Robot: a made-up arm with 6 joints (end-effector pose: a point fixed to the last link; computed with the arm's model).
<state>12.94 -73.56 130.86 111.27 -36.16 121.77</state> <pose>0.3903 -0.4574 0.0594 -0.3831 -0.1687 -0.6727 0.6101</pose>
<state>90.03 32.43 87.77 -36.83 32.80 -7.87</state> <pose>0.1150 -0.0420 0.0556 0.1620 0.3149 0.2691 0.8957</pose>
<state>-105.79 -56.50 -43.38 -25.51 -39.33 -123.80</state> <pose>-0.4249 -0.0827 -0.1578 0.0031 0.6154 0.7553 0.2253</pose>
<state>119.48 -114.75 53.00 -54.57 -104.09 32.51</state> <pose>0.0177 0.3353 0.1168 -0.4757 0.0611 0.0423 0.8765</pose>
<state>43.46 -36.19 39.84 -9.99 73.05 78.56</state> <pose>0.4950 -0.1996 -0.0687 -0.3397 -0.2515 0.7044 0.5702</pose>
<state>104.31 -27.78 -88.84 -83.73 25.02 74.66</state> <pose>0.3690 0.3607 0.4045 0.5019 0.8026 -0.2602 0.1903</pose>
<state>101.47 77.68 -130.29 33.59 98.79 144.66</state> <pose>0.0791 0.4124 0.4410 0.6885 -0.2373 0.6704 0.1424</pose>
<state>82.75 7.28 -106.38 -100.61 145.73 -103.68</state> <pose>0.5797 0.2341 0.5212 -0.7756 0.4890 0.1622 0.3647</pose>
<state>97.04 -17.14 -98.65 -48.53 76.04 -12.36</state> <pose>0.4886 0.0046 0.4019 -0.1969 -0.9786 -0.0537 0.0242</pose>
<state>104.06 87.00 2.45 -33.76 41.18 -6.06</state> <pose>0.5618 0.1562 0.3387 -0.5235 -0.0056 0.7262 0.4456</pose>
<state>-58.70 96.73 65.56 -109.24 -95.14 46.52</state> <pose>-0.0922 -0.3199 0.0312 -0.0337 -0.6989 -0.3561 0.6194</pose>
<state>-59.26 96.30 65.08 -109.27 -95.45 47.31</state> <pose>-0.0955 -0.3200 0.0333 -0.0398 -0.7030 -0.3487 0.6186</pose>
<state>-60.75 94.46 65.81 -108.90 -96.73 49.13</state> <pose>-0.1006 -0.3230 0.0406 -0.0672 -0.7184 -0.3375 0.6045</pose>
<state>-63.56 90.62 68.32 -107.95 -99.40 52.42</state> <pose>-0.1102 -0.3288 0.0564 -0.1271 -0.7461 -0.3202 0.5698</pose>
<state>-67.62 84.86 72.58 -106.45 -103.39 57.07</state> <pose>-0.1276 -0.3337 0.0818 -0.2207 -0.7763 -0.2949 0.5116</pose>
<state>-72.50 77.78 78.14 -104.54 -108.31 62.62</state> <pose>-0.1539 -0.3312 0.1150 -0.3385 -0.7941 -0.2615 0.4317</pose>
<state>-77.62 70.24 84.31 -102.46 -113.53 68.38</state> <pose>-0.1857 -0.3164 0.1499 -0.4625 -0.7888 -0.2230 0.3378</pose>
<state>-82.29 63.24 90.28 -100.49 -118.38 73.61</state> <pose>-0.2154 -0.2911 0.1792 -0.5717 -0.7616 -0.1848 0.2429</pose>
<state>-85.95 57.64 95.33 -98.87 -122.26 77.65</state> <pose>-0.2369 -0.2639 0.1990 -0.6515 -0.7250 -0.1539 0.1619</pose>
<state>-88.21 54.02 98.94 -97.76 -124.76 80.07</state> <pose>-0.2489 -0.2442 0.2098 -0.6980 -0.6952 -0.1351 0.1061</pose>
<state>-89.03 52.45 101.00 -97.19 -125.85 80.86</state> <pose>-0.2530 -0.2366 0.2144 -0.7160 -0.6815 -0.1293 0.0788</pose>
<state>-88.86 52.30 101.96 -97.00 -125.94 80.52</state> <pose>-0.2526 -0.2385 0.2154 -0.7162 -0.6814 -0.1328 0.0720</pose>
